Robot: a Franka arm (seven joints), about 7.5 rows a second.
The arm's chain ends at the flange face. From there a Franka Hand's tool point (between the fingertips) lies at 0.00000 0.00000 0.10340 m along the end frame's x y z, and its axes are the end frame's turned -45 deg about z.
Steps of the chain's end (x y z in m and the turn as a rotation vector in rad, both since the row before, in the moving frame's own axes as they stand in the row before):
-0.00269, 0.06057, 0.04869, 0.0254, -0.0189, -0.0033
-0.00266, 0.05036, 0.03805, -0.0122, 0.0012, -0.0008
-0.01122, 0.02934, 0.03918, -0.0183, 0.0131, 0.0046
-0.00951, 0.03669, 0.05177, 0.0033, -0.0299, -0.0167
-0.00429, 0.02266, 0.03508, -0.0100, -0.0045, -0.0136
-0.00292, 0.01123, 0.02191, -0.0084, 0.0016, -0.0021
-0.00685, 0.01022, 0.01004, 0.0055, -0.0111, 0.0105
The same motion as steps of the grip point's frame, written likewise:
-0.04426, 0.03769, 0.04864, 0.0313, 0.0046, -0.0033
-0.03829, 0.03471, 0.03804, -0.0095, -0.0078, -0.0008
-0.02907, 0.01511, 0.03915, -0.0222, -0.0037, 0.0046
-0.03463, 0.01681, 0.05172, 0.0235, -0.0188, -0.0167
-0.02011, 0.01340, 0.03507, -0.0039, -0.0103, -0.0136
-0.01050, 0.00661, 0.02191, -0.0071, -0.0048, -0.0021
-0.01247, 0.00117, 0.01003, 0.0117, -0.0040, 0.0105

